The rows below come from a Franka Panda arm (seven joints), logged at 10 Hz.
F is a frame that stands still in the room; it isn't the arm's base.
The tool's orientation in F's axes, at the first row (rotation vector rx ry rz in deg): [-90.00, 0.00, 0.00]
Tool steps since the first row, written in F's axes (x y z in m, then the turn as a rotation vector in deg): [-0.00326, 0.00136, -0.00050, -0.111, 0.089, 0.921]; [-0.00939, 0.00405, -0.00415, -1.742, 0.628, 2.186]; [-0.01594, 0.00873, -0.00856, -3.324, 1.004, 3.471]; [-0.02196, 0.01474, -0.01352, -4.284, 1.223, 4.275]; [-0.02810, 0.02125, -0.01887, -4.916, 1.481, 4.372]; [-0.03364, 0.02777, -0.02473, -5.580, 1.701, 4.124]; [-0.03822, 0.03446, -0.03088, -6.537, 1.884, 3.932]
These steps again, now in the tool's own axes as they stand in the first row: [-0.00326, 0.00050, 0.00136, -0.111, -0.921, 0.089]; [-0.00939, 0.00415, 0.00405, -1.742, -2.186, 0.628]; [-0.01594, 0.00856, 0.00873, -3.324, -3.471, 1.004]; [-0.02196, 0.01352, 0.01474, -4.284, -4.275, 1.223]; [-0.02810, 0.01887, 0.02125, -4.916, -4.372, 1.481]; [-0.03364, 0.02473, 0.02777, -5.580, -4.124, 1.701]; [-0.03822, 0.03088, 0.03446, -6.537, -3.932, 1.884]
